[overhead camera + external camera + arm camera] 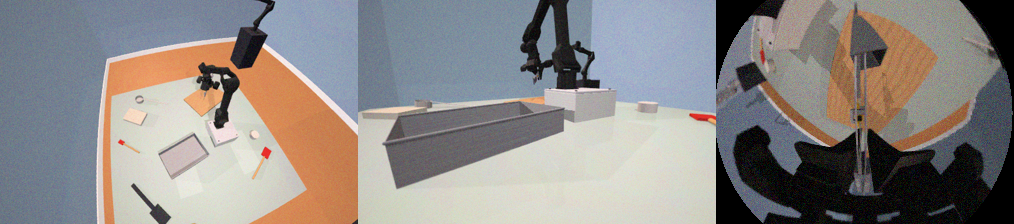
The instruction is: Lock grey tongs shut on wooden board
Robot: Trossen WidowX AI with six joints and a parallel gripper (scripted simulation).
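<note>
Now: the wooden board 130 mm below my gripper tip, 20 mm to the left of it and 10 mm ahead of it. From my gripper tip the other things lie so: white puck 480 mm to the left, 230 mm behind, 120 mm below; grey roasting tin 480 mm to the left, 360 mm ahead, 100 mm below; pale board 680 mm ahead, 120 mm below, 50 mm to the left.
</note>
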